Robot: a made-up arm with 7 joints. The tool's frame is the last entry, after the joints.
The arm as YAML. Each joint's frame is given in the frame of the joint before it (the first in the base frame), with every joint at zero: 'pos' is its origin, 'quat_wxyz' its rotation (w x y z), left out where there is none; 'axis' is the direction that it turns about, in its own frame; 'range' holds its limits. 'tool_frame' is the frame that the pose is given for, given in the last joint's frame.
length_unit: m
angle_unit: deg
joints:
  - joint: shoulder
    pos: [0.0, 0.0, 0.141]
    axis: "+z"
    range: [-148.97, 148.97]
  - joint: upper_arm
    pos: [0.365, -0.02, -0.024]
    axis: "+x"
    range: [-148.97, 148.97]
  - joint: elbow
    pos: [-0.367, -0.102, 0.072]
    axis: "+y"
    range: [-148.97, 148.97]
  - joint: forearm
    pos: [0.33, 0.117, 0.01]
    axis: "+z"
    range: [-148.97, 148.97]
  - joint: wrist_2
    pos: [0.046, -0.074, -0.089]
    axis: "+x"
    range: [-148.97, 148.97]
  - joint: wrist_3
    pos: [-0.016, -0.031, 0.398]
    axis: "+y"
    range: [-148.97, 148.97]
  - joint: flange
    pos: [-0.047, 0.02, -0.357]
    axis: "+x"
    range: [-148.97, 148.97]
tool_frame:
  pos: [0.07, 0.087, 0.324]
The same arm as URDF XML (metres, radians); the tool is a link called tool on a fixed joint. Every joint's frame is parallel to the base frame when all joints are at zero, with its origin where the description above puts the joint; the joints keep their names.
<robot name="arm">
<link name="base"/>
<link name="link1"/>
<link name="link2"/>
<link name="link3"/>
<link name="link4"/>
<link name="link5"/>
<link name="link6"/>
<link name="link7"/>
<link name="tool"/>
<joint name="shoulder" type="revolute"><parent link="base"/><child link="link1"/><origin xyz="0.0000 0.0000 0.1410"/><axis xyz="0 0 1"/><limit lower="-2.6000" upper="2.6000"/></joint>
<joint name="upper_arm" type="revolute"><parent link="link1"/><child link="link2"/><origin xyz="0.3650 -0.0200 -0.0240"/><axis xyz="1 0 0"/><limit lower="-2.6000" upper="2.6000"/></joint>
<joint name="elbow" type="revolute"><parent link="link2"/><child link="link3"/><origin xyz="-0.3670 -0.1020 0.0720"/><axis xyz="0 1 0"/><limit lower="-2.6000" upper="2.6000"/></joint>
<joint name="forearm" type="revolute"><parent link="link3"/><child link="link4"/><origin xyz="0.3300 0.1170 0.0100"/><axis xyz="0 0 1"/><limit lower="-2.6000" upper="2.6000"/></joint>
<joint name="wrist_2" type="revolute"><parent link="link4"/><child link="link5"/><origin xyz="0.0460 -0.0740 -0.0890"/><axis xyz="1 0 0"/><limit lower="-2.6000" upper="2.6000"/></joint>
<joint name="wrist_3" type="revolute"><parent link="link5"/><child link="link6"/><origin xyz="-0.0160 -0.0310 0.3980"/><axis xyz="0 1 0"/><limit lower="-2.6000" upper="2.6000"/></joint>
<joint name="flange" type="revolute"><parent link="link6"/><child link="link7"/><origin xyz="-0.0470 0.0200 -0.3570"/><axis xyz="1 0 0"/><limit lower="-2.6000" upper="2.6000"/></joint>
<joint name="tool_fixed" type="fixed"><parent link="link7"/><child link="tool"/><origin xyz="0.0700 0.0870 0.3240"/></joint>
</robot>

